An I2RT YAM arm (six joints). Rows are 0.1 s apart.
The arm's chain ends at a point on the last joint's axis. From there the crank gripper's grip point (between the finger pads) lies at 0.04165 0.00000 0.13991 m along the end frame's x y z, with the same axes.
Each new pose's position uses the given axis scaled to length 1; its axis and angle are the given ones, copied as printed.
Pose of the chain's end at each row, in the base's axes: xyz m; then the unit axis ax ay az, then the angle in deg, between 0 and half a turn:
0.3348 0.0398 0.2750 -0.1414 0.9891 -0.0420 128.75
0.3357 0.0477 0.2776 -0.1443 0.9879 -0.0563 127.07
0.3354 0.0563 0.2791 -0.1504 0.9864 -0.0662 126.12
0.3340 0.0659 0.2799 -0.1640 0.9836 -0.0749 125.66
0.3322 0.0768 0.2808 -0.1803 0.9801 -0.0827 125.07
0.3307 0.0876 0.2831 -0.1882 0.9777 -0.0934 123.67
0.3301 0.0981 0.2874 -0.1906 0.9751 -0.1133 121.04
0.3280 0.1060 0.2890 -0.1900 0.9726 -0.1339 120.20
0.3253 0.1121 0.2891 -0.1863 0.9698 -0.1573 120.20
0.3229 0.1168 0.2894 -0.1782 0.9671 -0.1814 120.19
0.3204 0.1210 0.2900 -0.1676 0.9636 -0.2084 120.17
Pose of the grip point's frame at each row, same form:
0.4194 0.0349 0.1561 -0.1414 0.9891 -0.0420 128.75
0.4241 0.0399 0.1617 -0.1443 0.9879 -0.0563 127.07
0.4260 0.0467 0.1651 -0.1504 0.9864 -0.0662 126.12
0.4260 0.0551 0.1671 -0.1640 0.9836 -0.0749 125.66
0.4259 0.0652 0.1695 -0.1803 0.9801 -0.0827 125.07
0.4276 0.0745 0.1747 -0.1882 0.9777 -0.0934 123.67
0.4324 0.0817 0.1845 -0.1906 0.9751 -0.1133 121.04
0.4323 0.0852 0.1890 -0.1900 0.9726 -0.1339 120.20
0.4300 0.0856 0.1908 -0.1863 0.9698 -0.1573 120.20
0.4277 0.0841 0.1932 -0.1782 0.9671 -0.1814 120.19
0.4251 0.0814 0.1963 -0.1676 0.9636 -0.2084 120.17

